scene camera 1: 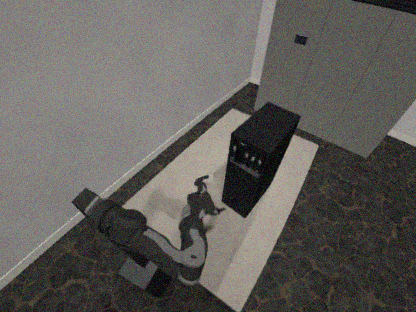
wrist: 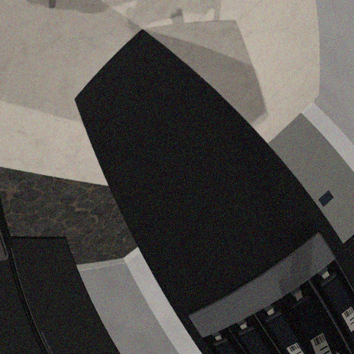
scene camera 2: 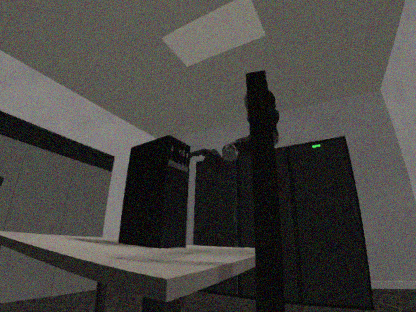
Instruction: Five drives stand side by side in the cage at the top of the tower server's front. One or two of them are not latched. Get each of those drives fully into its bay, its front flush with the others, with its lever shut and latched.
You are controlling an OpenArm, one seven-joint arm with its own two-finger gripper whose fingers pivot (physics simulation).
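Observation:
The black tower server stands upright on the table. Its drive cage is at the top of the front. In the wrist view, the near parts of five dark drives show side by side at the lower right, with small light tabs and some white labels; their other ends are cut off by the frame. Which drive stands out or has its lever unlatched cannot be told. My gripper is open and empty, in front of the server and apart from it. Its fingers do not show in the wrist view.
A grey strip crosses the server front beside the cage. The pale table carries the server. A wall runs along one side. Grey cabinets stand behind the server, and dark rack cabinets stand beyond the arm.

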